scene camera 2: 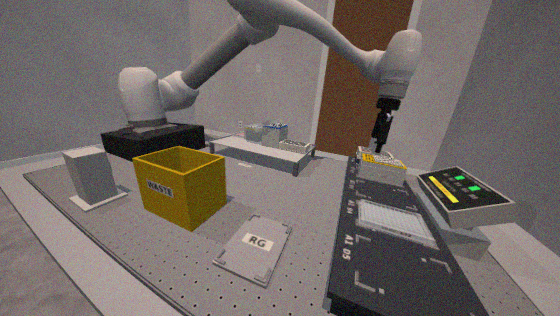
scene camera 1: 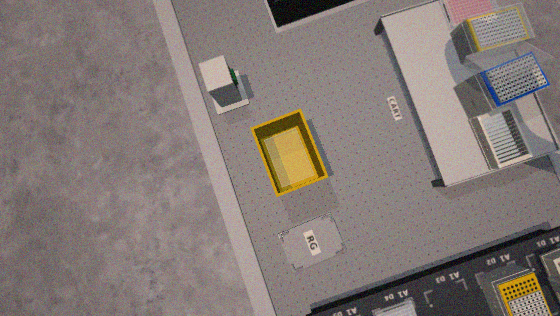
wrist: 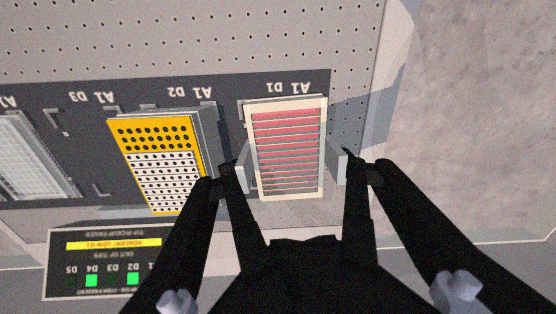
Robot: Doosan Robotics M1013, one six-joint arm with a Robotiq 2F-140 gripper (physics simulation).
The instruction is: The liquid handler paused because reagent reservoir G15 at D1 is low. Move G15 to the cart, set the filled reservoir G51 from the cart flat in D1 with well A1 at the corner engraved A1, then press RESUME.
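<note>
My gripper is shut on the cream reservoir with red-filled channels, gripping its long sides. It holds the reservoir level over slot D1 at the far end of the black deck, just below the engraved D1 and A1 marks. I cannot tell whether it rests on the deck. A corner of it shows in scene camera 1. The other reservoir, with pale channels, lies on the cart.
A yellow tip box stands in D2 right beside D1, and a clear microplate in D4. The control panel sits beside the deck. Waste bin, RG plate and grey block stand apart.
</note>
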